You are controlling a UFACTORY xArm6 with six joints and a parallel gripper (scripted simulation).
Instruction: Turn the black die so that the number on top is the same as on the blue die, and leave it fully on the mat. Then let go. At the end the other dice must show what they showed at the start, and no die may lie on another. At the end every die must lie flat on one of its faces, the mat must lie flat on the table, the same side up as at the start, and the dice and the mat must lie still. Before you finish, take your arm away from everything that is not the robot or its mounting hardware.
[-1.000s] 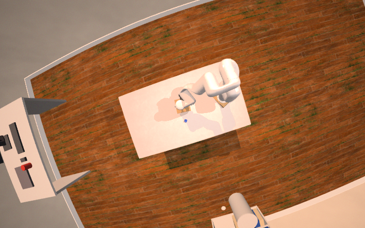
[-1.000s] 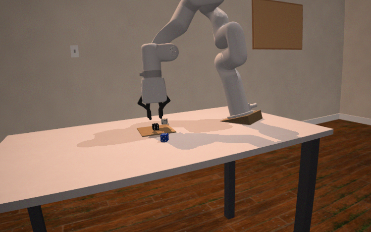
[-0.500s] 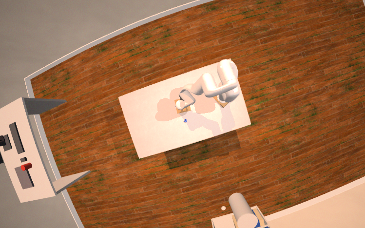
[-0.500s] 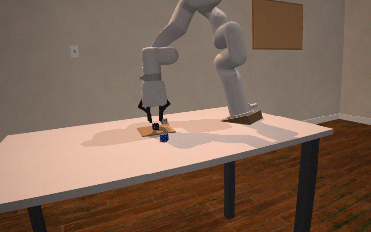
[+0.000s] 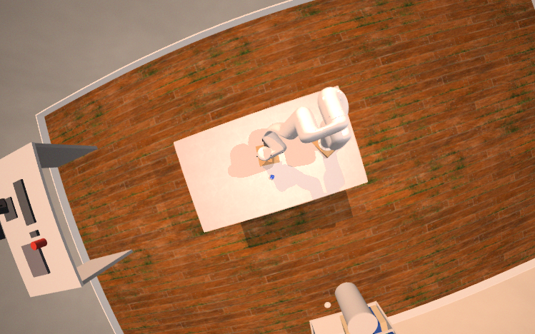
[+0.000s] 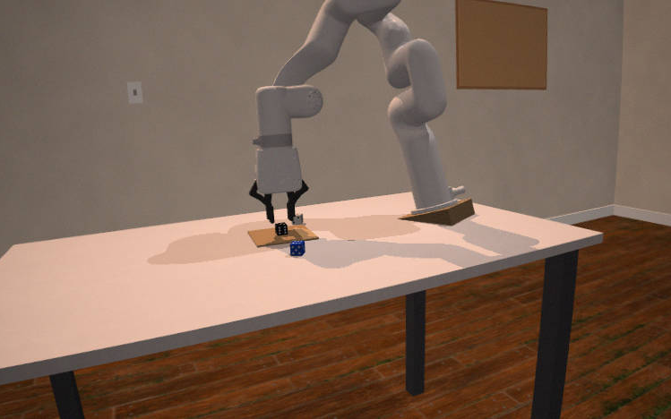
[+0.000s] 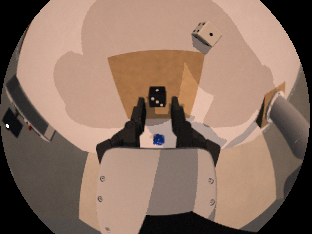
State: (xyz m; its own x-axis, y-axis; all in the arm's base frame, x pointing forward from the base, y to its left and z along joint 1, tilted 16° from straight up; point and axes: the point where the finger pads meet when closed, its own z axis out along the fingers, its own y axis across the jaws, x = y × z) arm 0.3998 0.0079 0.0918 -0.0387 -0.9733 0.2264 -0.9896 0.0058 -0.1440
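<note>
My hand is 4 cm above the black die. Also, from my hand: blue die (1 cm ahead, 16 cm to the left, 4 cm below); then mat (5 cm below); then white die (7 cm behind, 10 cm to the right, 4 cm below).
</note>
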